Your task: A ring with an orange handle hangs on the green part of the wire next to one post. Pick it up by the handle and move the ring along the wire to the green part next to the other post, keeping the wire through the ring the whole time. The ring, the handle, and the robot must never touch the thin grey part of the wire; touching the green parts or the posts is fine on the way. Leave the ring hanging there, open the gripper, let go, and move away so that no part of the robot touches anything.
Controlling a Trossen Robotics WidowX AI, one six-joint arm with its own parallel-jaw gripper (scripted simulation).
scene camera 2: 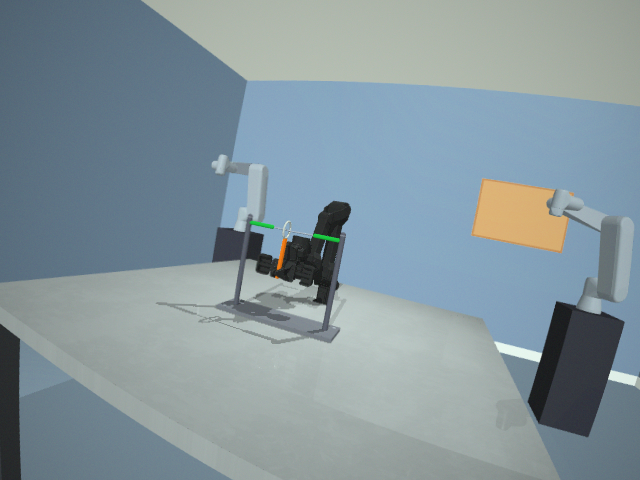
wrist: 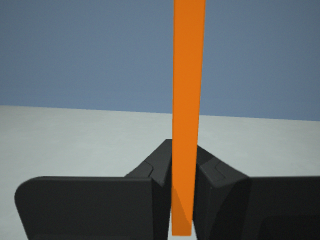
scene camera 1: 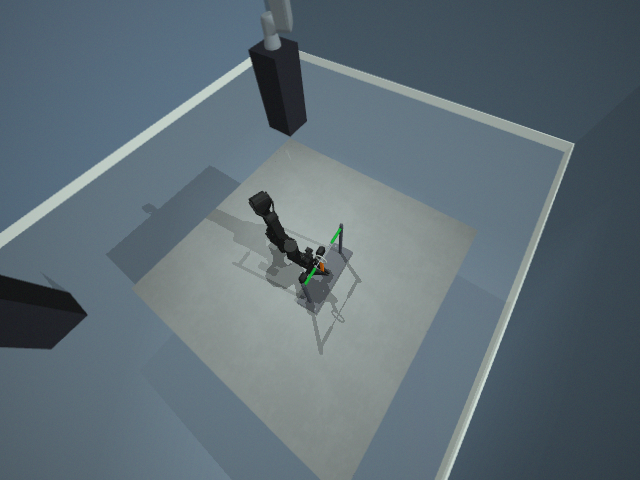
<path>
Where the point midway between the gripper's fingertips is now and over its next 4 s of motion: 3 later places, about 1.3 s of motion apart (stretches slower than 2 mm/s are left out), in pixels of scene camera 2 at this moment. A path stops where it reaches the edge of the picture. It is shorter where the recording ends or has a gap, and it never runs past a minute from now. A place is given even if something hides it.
My gripper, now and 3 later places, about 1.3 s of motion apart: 273,272; 289,276; 301,280; 310,286
</path>
